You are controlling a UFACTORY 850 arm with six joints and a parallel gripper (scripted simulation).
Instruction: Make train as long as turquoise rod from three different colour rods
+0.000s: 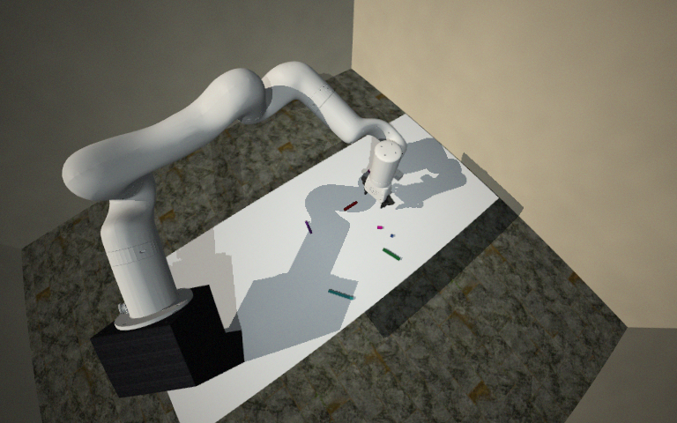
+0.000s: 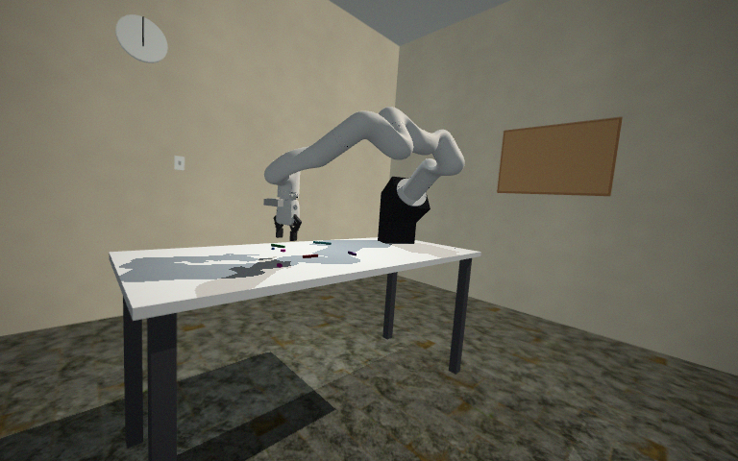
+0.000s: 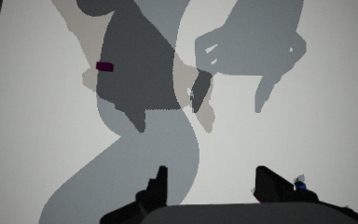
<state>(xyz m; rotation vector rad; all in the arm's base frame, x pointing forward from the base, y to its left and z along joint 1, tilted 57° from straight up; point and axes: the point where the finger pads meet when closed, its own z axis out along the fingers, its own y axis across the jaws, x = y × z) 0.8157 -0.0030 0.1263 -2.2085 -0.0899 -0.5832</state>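
Now: the blue rod 16 cm to the right of my hand and 8 cm below it. Round my hand: red rod 9 cm behind, 5 cm to the left, 8 cm below; green rod 5 cm behind, 23 cm to the right, 8 cm below; purple rod 30 cm behind, 4 cm to the left, 8 cm below.
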